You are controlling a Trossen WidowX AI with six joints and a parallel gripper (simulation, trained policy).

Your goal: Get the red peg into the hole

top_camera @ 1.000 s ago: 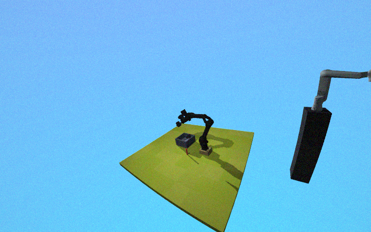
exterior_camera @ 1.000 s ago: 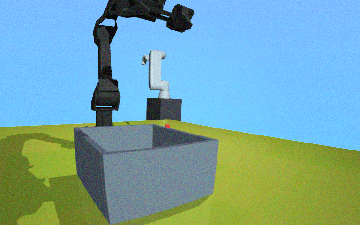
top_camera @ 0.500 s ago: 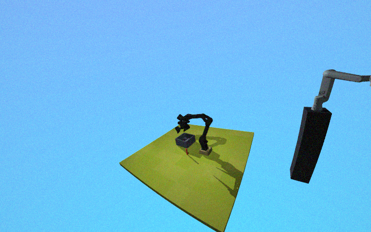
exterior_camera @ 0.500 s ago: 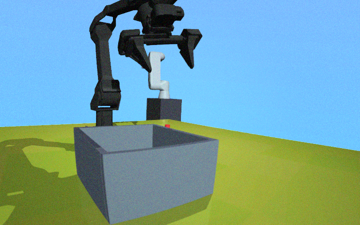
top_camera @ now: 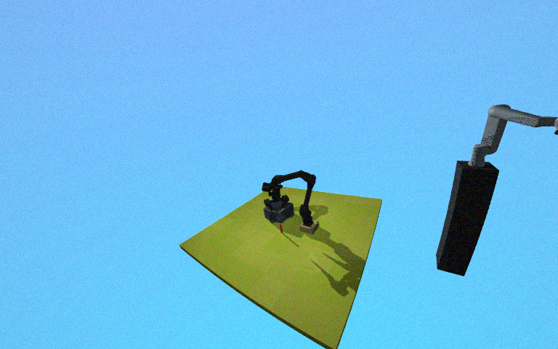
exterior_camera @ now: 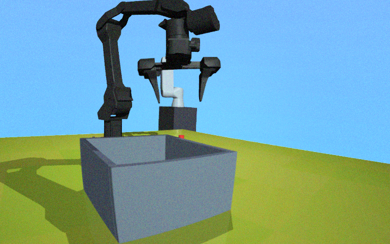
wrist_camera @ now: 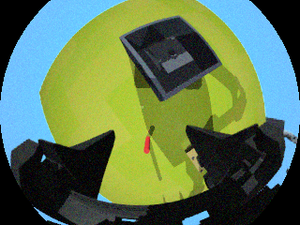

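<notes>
Right now the red peg is 120 mm below my gripper tip, 60 mm behind it and 50 mm to the left of it. Also, from my gripper tip: grey box: 140 mm to the right, 140 mm below, 110 mm ahead.
</notes>
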